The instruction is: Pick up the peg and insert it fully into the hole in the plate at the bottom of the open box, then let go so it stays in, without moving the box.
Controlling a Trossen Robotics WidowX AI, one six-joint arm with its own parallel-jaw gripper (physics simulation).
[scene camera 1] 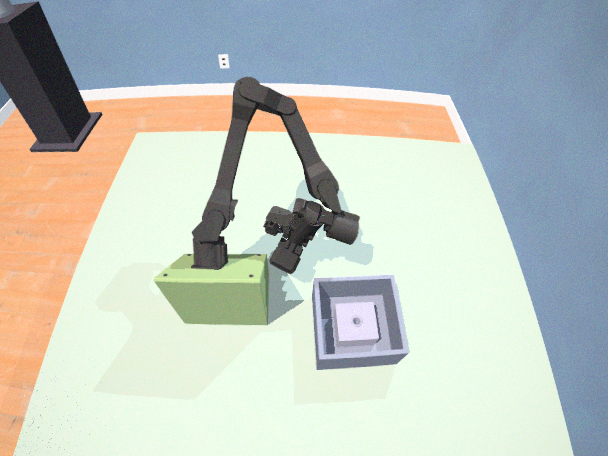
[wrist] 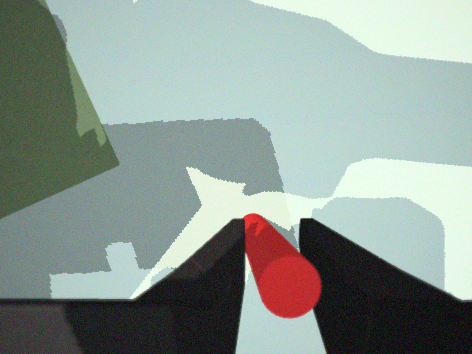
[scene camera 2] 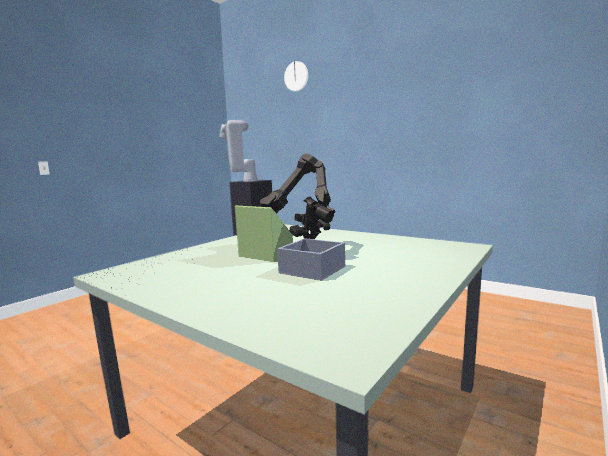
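Pixels of known places: gripper, between the fingertips: (scene camera 1: 287,247) (wrist: 271,230); arm's base, origin of its link: (scene camera 1: 210,265) (scene camera 2: 262,219).
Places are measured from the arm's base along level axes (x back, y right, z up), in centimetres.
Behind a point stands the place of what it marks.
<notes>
The red peg (wrist: 286,282) {x -15.9, y -13.0, z -8.3 cm} shows in the wrist view between the fingertips, leaning slightly, its near end toward the camera. My gripper (scene camera 1: 285,240) {x -15.5, y -13.3, z -12.1 cm} (wrist: 271,230) {x -15.5, y -13.3, z -12.1 cm} is closed down to about the peg's width, with one black finger on each side of it. I cannot tell whether the peg's far end touches the table. The fingers and wrist hide the peg in both scene views. The grey open box (scene camera 1: 363,355) {x -33.5, y 15.6, z -6.5 cm} (scene camera 2: 300,265) {x -34.6, y 15.8, z -11.8 cm} stands beside the gripper, nearer the front. The pale plate (scene camera 1: 345,332) {x -30.2, y 9.3, z -10.5 cm} lies at its bottom, with a round hole (scene camera 1: 357,321) in the middle.
The green block (scene camera 1: 220,302) {x -3.1, y 7.3, z -2.6 cm} (scene camera 2: 254,232) {x -2.4, y 7.4, z -4.2 cm} (wrist: 40,110) {x -9.4, y -7.8, z -11.1 cm} carries the arm base and stands left of the box. The box walls rise around the plate. The pale green table (scene camera 1: 450,400) {x -55.8, y 23.7, z -16.3 cm} (scene camera 2: 400,310) {x -76.9, y 23.5, z -16.3 cm} bears everything. A dark pedestal (scene camera 1: 50,75) stands behind at the left.
</notes>
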